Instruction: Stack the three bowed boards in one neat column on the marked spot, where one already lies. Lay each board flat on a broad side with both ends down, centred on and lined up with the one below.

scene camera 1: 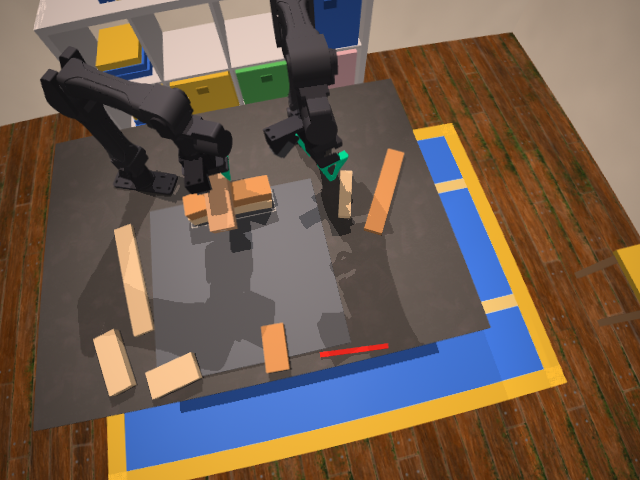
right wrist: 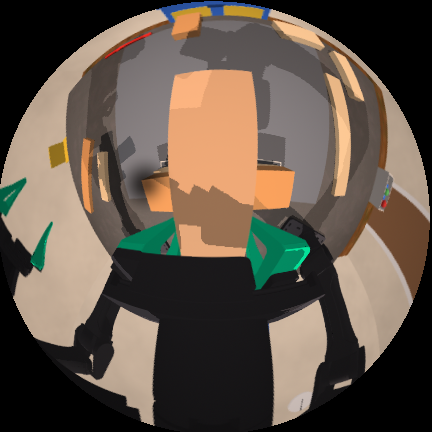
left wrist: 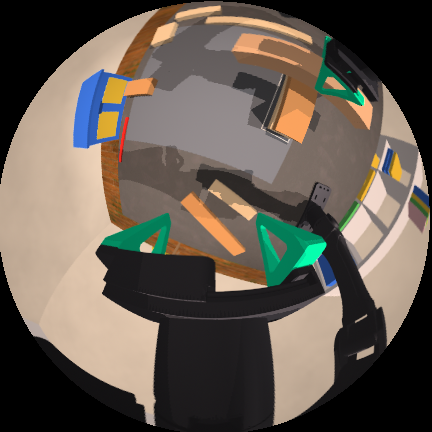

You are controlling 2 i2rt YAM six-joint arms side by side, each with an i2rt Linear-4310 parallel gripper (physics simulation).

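Pixels of known places: left gripper, between the fingertips: (scene camera 1: 321, 167) (left wrist: 212, 217); right gripper, between the fingertips: (scene camera 1: 218, 181) (right wrist: 213, 217); left arm's base, origin of its link: (left wrist: 311, 211); right arm's base, origin of its link: (scene camera 1: 146, 181) (right wrist: 303, 235).
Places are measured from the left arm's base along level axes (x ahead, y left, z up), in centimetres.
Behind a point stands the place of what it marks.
Observation:
A bowed orange board (scene camera 1: 252, 188) @[x 18.1, y -23.1, z 8.8 cm] (left wrist: 295, 117) @[x 17.7, y -22.6, z 8.7 cm] (right wrist: 275, 187) @[x 15.4, y -39.4, z 8.6 cm] lies on what looks like a pale board (scene camera 1: 253, 207) @[x 20.7, y -25.0, z 3.2 cm] at the marked outline (scene camera 1: 275, 209) @[x 22.8, y -19.3, z 0.7 cm]. My right gripper (scene camera 1: 219, 178) @[x 15.8, y -30.7, z 14.7 cm] (left wrist: 319, 79) (right wrist: 213, 217) @[x 15.8, y -30.7, z 14.7 cm] is shut on another bowed orange board (scene camera 1: 222, 217) @[x 27.1, y -33.0, z 16.0 cm] (left wrist: 280, 52) (right wrist: 213, 125) @[x 24.1, y -33.0, z 16.6 cm], held over the stack and turned crosswise to it. The held board hides the stack's middle; whether they touch I cannot tell. My left gripper (scene camera 1: 314, 157) @[x 29.3, y -6.9, z 23.3 cm] (left wrist: 212, 217) @[x 29.3, y -6.9, z 23.3 cm] (right wrist: 36, 200) is open and empty, at the right of the stack in scene camera 1.
A pale block (scene camera 1: 345, 195) @[x 28.1, y 1.3, z 1.5 cm] and a long orange board (scene camera 1: 384, 191) @[x 32.1, y 12.3, z 1.7 cm] lie at the right. A long pale board (scene camera 1: 133, 281) @[x 26.1, y -63.7, z 1.5 cm] and two pale blocks (scene camera 1: 114, 363) @[x 45.6, y -73.4, z 2.6 cm] (scene camera 1: 173, 375) @[x 54.8, y -60.0, z 3.1 cm] lie at the left. An orange block (scene camera 1: 275, 347) @[x 59.4, y -34.4, z 3.3 cm] and a red strip (scene camera 1: 354, 350) @[x 68.4, y -16.8, z 0.6 cm] lie near the front edge.

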